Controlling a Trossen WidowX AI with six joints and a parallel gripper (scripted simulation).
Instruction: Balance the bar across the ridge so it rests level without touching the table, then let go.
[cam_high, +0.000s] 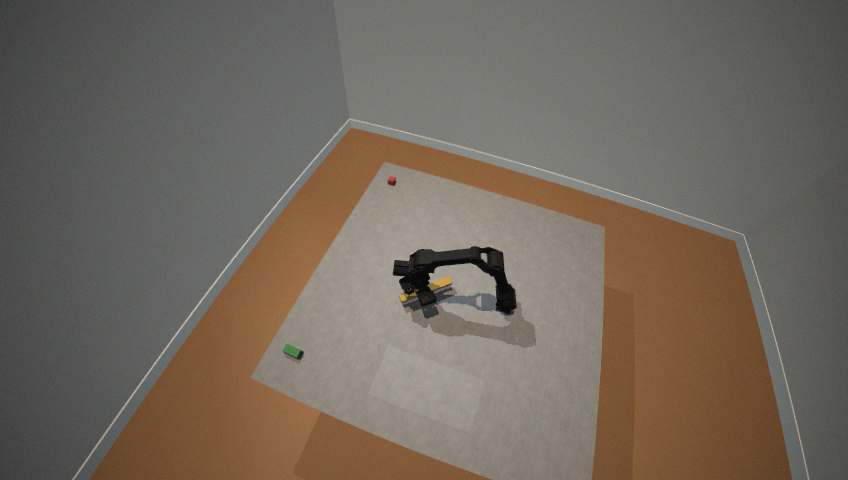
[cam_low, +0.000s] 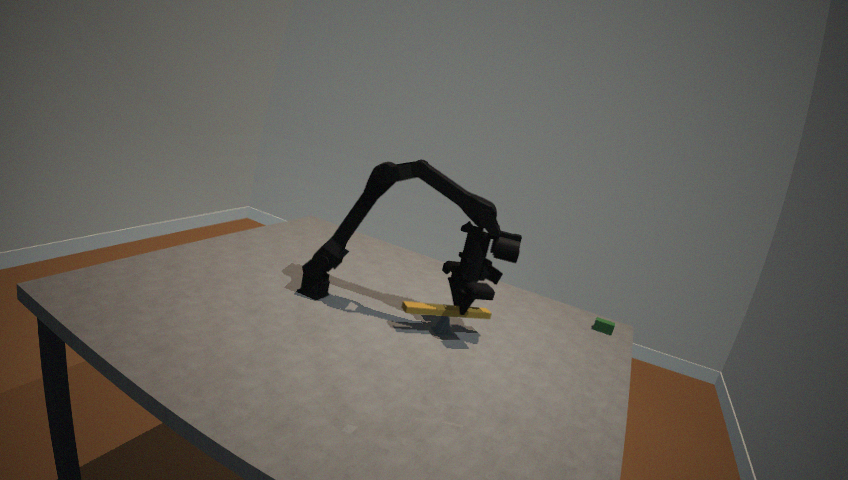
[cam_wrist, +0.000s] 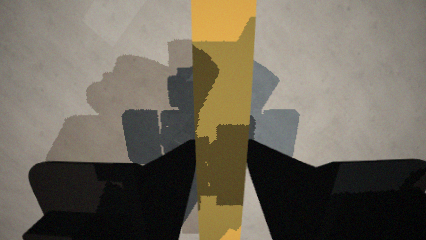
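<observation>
The yellow bar lies 2 cm to the right of my gripper tip and 2 cm behind it. Also, from my gripper tip: green block 40 cm to the left, 38 cm ahead, 4 cm below; then small red cube 60 cm to the right, 38 cm ahead, 4 cm below.
</observation>
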